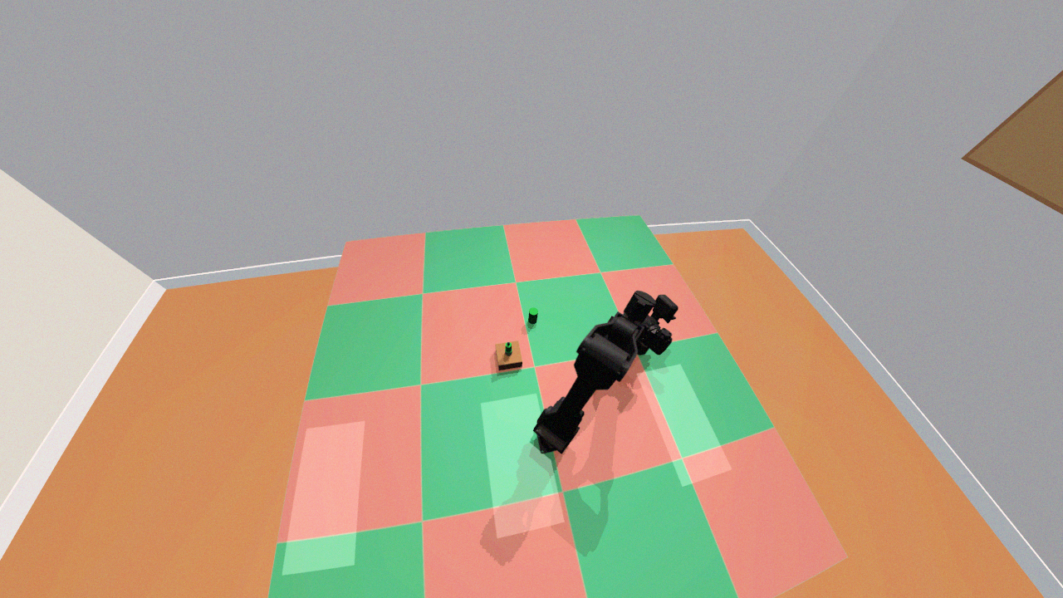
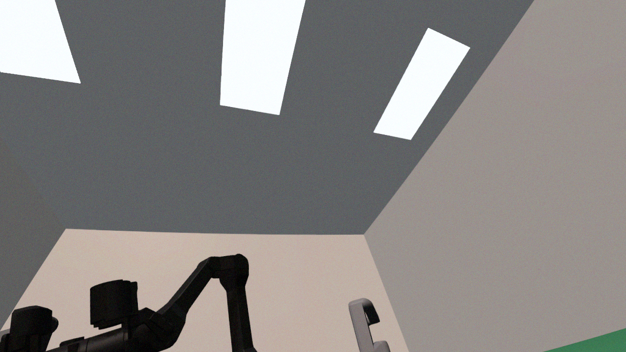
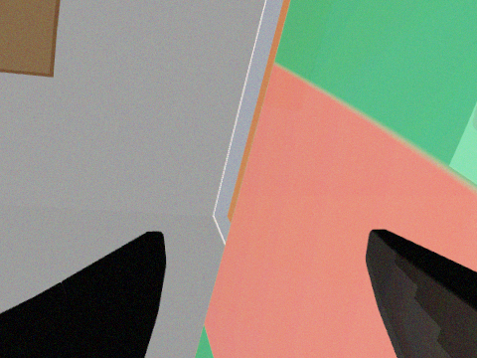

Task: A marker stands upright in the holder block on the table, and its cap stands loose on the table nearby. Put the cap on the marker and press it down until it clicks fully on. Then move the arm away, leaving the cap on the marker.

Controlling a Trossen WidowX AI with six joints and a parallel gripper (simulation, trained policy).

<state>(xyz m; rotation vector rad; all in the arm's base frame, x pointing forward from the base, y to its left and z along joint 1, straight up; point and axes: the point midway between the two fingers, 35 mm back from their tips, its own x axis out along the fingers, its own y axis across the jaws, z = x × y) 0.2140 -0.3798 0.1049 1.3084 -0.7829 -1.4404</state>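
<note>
Now: the green cap 39 cm to the left of my gripper tip, 14 cm ahead of it and 7 cm below it. The rest, counted from my gripper tip: green marker: 48 cm to the left, 2 cm below, 2 cm ahead; brown holder block: 48 cm to the left, 8 cm below, 2 cm ahead.
</note>
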